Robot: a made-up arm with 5 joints.
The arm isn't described. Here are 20 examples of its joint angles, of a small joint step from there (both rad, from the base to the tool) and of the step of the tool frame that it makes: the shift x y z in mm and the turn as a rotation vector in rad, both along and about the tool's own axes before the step.
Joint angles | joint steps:
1: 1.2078 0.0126 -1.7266 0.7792 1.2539 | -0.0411 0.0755 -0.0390 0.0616 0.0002
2: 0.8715 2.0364 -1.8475 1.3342 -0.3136 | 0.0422 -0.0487 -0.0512 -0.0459 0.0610
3: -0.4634 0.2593 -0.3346 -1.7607 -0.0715 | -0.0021 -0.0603 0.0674 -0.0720 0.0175
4: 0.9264 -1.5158 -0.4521 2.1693 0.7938 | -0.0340 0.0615 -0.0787 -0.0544 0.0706
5: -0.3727 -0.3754 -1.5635 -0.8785 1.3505 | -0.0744 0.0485 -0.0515 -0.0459 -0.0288
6: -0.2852 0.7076 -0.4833 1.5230 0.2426 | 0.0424 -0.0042 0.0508 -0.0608 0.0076
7: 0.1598 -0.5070 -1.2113 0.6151 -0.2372 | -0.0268 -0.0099 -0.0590 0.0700 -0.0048
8: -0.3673 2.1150 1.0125 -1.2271 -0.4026 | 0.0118 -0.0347 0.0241 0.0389 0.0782
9: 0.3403 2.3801 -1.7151 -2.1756 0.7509 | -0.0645 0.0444 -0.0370 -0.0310 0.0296
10: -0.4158 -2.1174 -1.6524 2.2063 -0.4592 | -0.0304 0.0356 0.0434 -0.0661 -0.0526
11: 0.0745 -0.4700 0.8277 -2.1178 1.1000 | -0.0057 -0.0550 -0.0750 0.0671 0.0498
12: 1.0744 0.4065 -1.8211 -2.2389 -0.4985 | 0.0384 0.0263 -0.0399 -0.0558 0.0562
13: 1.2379 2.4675 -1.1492 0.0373 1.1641 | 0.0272 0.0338 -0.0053 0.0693 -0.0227
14: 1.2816 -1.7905 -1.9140 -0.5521 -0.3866 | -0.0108 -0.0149 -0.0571 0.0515 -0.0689
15: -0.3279 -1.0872 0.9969 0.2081 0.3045 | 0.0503 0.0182 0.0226 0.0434 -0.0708
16: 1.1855 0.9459 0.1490 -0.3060 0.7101 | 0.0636 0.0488 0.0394 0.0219 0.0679
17: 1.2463 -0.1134 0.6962 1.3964 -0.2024 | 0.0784 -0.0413 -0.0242 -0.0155 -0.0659
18: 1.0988 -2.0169 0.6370 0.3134 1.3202 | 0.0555 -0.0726 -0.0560 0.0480 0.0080
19: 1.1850 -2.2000 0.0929 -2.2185 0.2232 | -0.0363 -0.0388 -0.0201 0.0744 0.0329
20: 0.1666 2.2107 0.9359 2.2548 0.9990 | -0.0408 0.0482 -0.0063 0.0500 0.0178
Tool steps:
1: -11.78 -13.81 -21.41 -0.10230 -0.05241 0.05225
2: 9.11 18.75 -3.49 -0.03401 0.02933 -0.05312
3: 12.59 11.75 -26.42 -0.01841 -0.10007 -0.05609
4: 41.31 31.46 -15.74 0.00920 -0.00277 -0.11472
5: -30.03 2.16 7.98 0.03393 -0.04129 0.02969
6: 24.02 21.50 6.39 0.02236 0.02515 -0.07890
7: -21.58 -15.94 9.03 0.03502 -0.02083 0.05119
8: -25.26 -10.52 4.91 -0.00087 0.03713 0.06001
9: 34.74 21.71 -18.10 -0.02479 0.05989 -0.07566
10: 22.54 17.58 -0.81 -0.03623 -0.02180 -0.06465
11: -10.46 -18.41 -35.69 -0.10523 0.07352 0.02582
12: 4.39 6.44 -8.65 -0.06088 0.14044 -0.01725
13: -23.09 -13.47 -29.03 -0.06507 -0.07306 0.05664
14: -2.39 -12.87 8.45 0.04905 -0.05007 0.01422
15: -12.16 -13.01 2.20 0.01309 -0.10738 0.02168
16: -2.53 -9.77 14.44 0.05717 0.07740 -0.00149
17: 15.26 -3.28 -19.18 0.01940 -0.13789 0.01527
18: -17.29 -10.29 -20.38 -0.06917 -0.02757 0.02323
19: -26.18 -21.65 -46.89 -0.06145 -0.00915 0.08241
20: -2.61 -9.24 -21.05 -0.06265 0.00641 -0.00944
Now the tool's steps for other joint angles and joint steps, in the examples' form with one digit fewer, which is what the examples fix.
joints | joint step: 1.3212 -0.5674 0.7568 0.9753 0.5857 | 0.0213 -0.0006 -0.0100 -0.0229 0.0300
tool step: 5.3 4.0 6.9 0.0202 0.0013 -0.0120
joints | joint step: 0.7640 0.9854 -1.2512 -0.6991 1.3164 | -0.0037 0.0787 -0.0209 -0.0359 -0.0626
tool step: -31.1 -0.3 1.2 0.0248 -0.0480 0.0801
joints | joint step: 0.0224 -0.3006 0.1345 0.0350 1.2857 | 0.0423 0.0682 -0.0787 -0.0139 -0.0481
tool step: -35.2 -17.5 9.6 0.0885 -0.0930 0.1464
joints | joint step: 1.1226 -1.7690 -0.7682 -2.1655 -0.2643 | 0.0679 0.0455 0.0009 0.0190 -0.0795
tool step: -37.6 -26.3 45.6 0.0443 0.0015 0.0686
